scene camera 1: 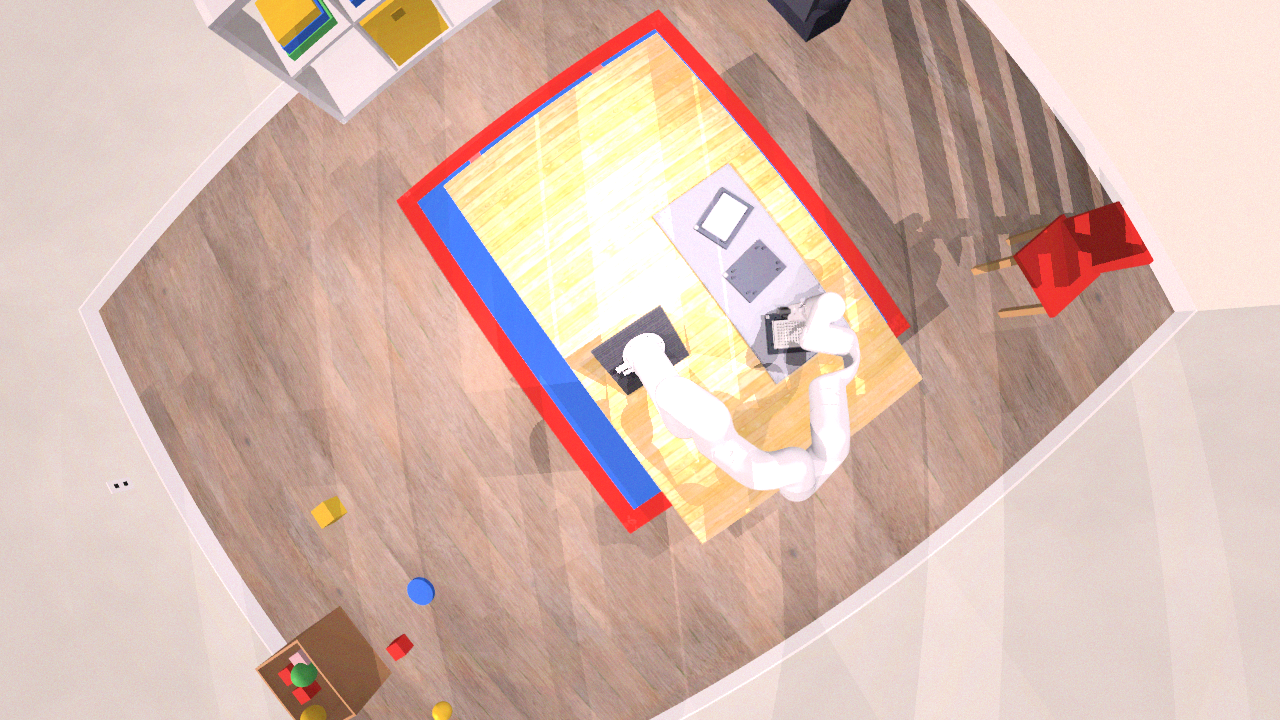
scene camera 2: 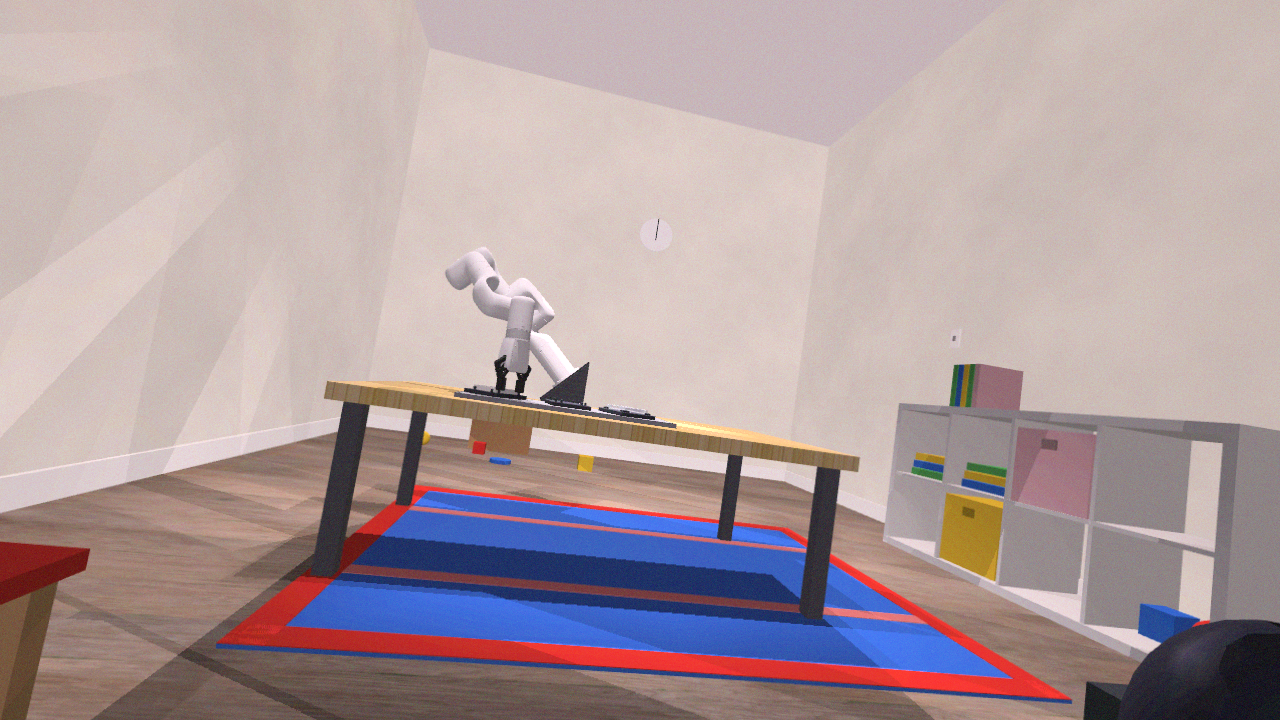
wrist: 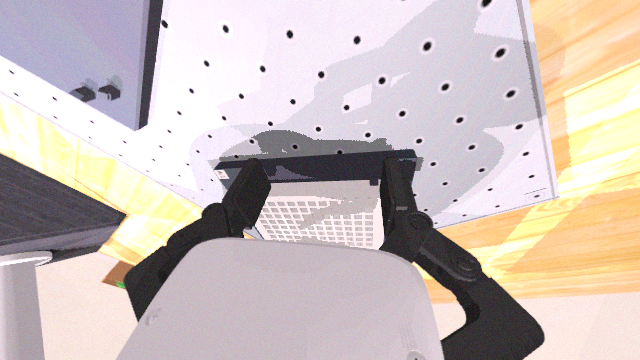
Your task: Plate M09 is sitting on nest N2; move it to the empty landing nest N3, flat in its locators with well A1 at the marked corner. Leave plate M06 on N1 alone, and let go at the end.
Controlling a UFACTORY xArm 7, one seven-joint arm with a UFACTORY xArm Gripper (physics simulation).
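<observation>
A well plate with a white grid of wells and a dark frame lies flat in the near nest of the white perforated board. A small A1 label marks its left far corner. My gripper is open, its two black fingers standing on either side of the plate, low over it. The middle nest is a bare grey plate with small locators. The far nest holds a second plate with a white top.
The board lies on a wooden table over a red and blue rug. A dark wedge-shaped block stands at the arm's base. A shelf unit and a red chair stand off the table.
</observation>
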